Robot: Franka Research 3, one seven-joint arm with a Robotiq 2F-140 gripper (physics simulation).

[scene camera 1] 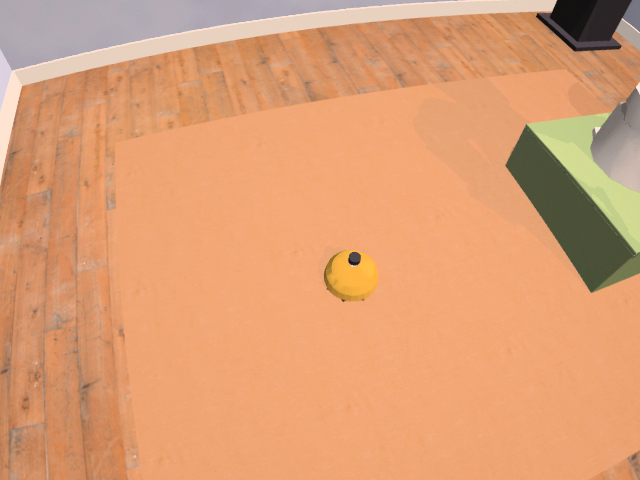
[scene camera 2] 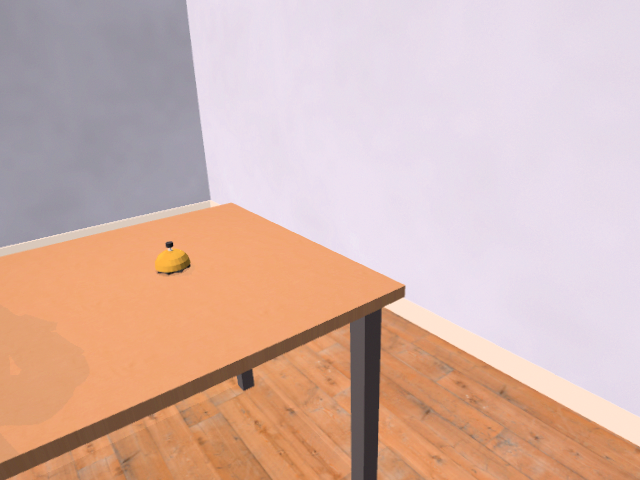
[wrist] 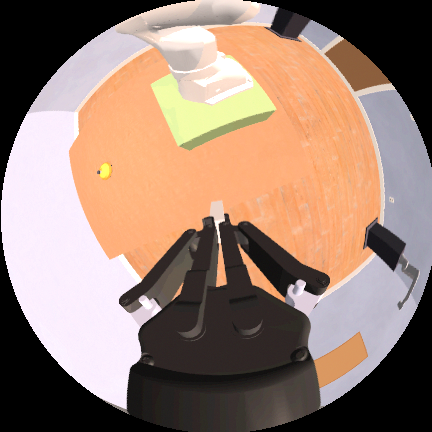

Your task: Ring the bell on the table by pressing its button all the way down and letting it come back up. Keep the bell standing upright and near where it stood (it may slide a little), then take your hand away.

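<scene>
A yellow dome bell (scene camera 1: 351, 279) (scene camera 2: 172, 261) (wrist: 105, 171) stands upright on the orange-brown table (scene camera 1: 232, 361) (scene camera 2: 206, 310) (wrist: 150, 190). Its black button (scene camera 1: 354, 257) (scene camera 2: 169, 244) (wrist: 99, 172) stands up on a short stem, with a gap above the dome in the scene camera 2 view. My gripper (wrist: 217, 209) is shut and empty, with its fingertips together. It is high up and well away from the bell, which is far to the left in the wrist view. The gripper does not show in either scene camera view.
A green block (scene camera 1: 563, 206) (wrist: 220, 115) bears the white arm base (scene camera 1: 620, 144) (wrist: 210, 85) at one side of the table. Black pedestals (scene camera 1: 589, 20) (wrist: 385, 245) stand on the floor beyond the table. A pale wall (scene camera 2: 413, 155) rises behind the table in the scene camera 2 view.
</scene>
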